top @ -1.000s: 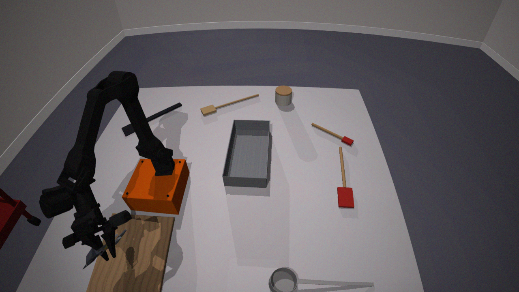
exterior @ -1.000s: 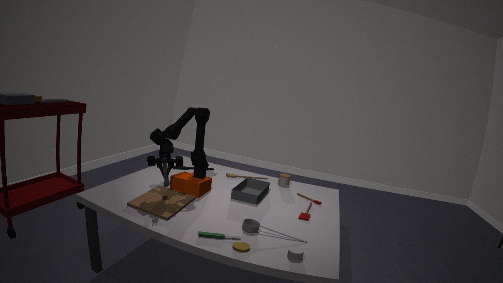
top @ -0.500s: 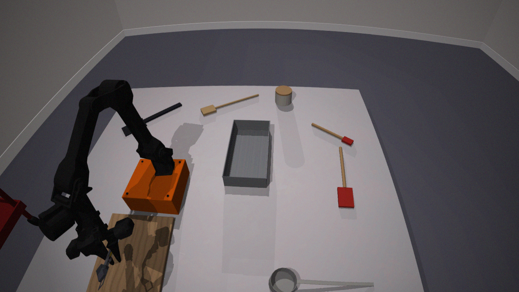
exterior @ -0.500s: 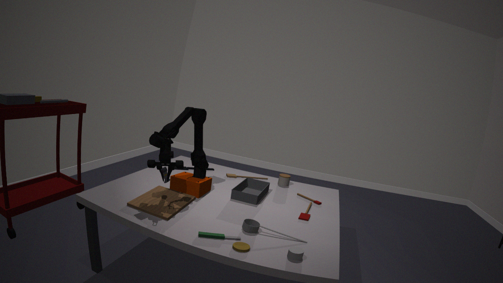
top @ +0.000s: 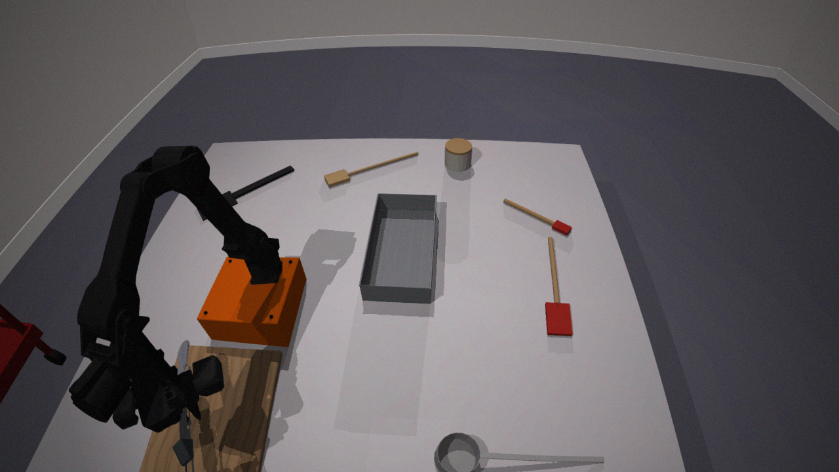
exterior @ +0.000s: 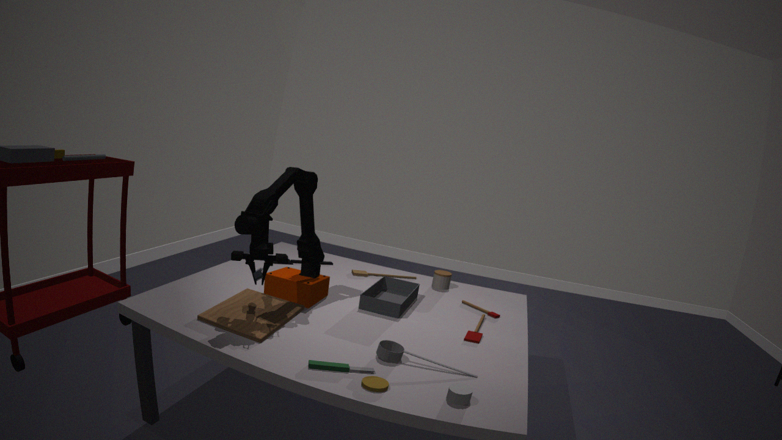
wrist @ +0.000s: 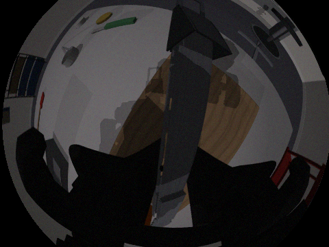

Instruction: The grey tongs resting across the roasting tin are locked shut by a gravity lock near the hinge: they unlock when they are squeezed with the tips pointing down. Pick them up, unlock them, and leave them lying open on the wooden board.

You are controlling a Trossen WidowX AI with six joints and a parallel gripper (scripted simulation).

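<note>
Right now my gripper tip is 30 mm past the wooden board, 30 mm to the right of it and 110 mm above it. From my gripper tip the other things lie so: black spatula (110 mm behind, 740 mm to the left, 120 mm below); then roasting tin (370 mm ahead, 470 mm to the left, 90 mm below); then green-handled knife (340 mm ahead, 190 mm to the right, 110 mm below).
</note>
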